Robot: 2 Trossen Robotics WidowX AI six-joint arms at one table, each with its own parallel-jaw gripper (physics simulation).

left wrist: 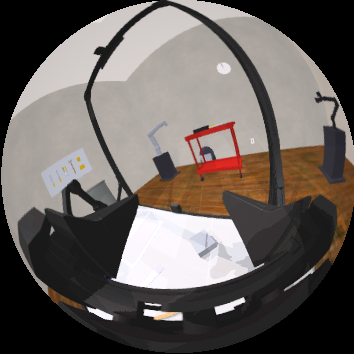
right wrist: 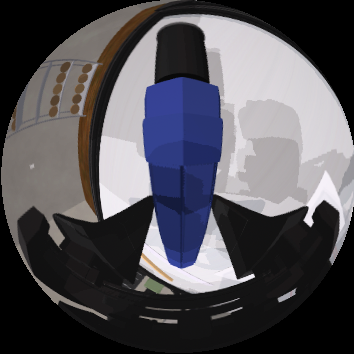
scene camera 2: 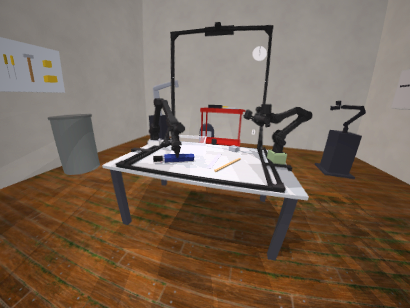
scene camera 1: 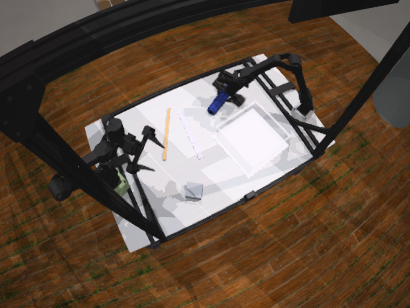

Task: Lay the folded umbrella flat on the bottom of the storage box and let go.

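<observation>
The folded umbrella (scene camera 1: 218, 103) (scene camera 2: 179, 157) (right wrist: 182, 125), blue with a black handle, lies on the table. My right gripper (scene camera 1: 229, 92) (scene camera 2: 177, 153) (right wrist: 182, 198) is shut on it, with a finger against each side of the blue body. The storage box (scene camera 1: 251, 140) is white, open-topped and shallow, with see-through walls. It stands beside the umbrella, toward the lower right in scene camera 1; its rim partly shows behind the right arm in scene camera 2. My left gripper (scene camera 1: 158, 159) (left wrist: 180, 196) is open and empty, above the table on the other side.
An orange stick (scene camera 1: 167, 134) (scene camera 2: 227, 165) and a thin clear strip (scene camera 1: 191, 135) lie between the arms. A small grey block (scene camera 1: 194, 191) (left wrist: 204, 243) lies near the lower table edge in scene camera 1. A green block (scene camera 1: 121, 185) (scene camera 2: 276, 157) is by the left arm's base. A black frame borders the table.
</observation>
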